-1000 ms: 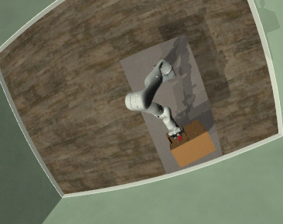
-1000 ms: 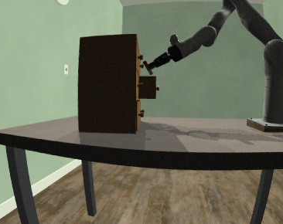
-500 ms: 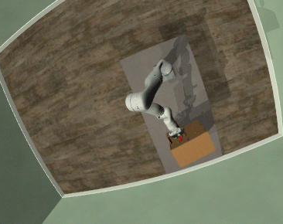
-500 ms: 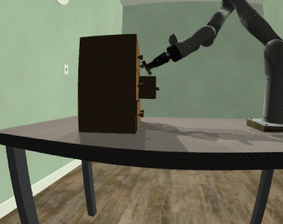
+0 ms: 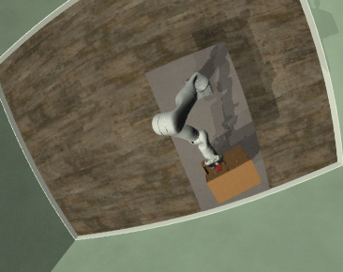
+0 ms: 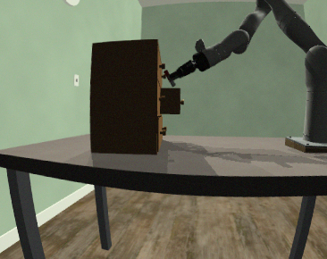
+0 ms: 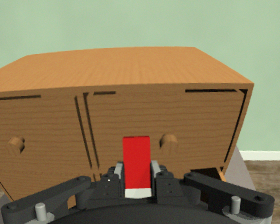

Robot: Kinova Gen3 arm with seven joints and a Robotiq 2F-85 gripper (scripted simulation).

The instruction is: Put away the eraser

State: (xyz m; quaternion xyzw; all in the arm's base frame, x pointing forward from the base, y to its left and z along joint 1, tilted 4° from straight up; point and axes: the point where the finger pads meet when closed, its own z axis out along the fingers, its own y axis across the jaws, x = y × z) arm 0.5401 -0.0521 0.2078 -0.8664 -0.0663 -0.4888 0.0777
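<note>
Now: hand 1 cm short of the red eraser and 1 cm above it. From my hand the other things lie so: dark eraser: 4 cm ahead, 5 cm to the right, 13 cm below.
</note>
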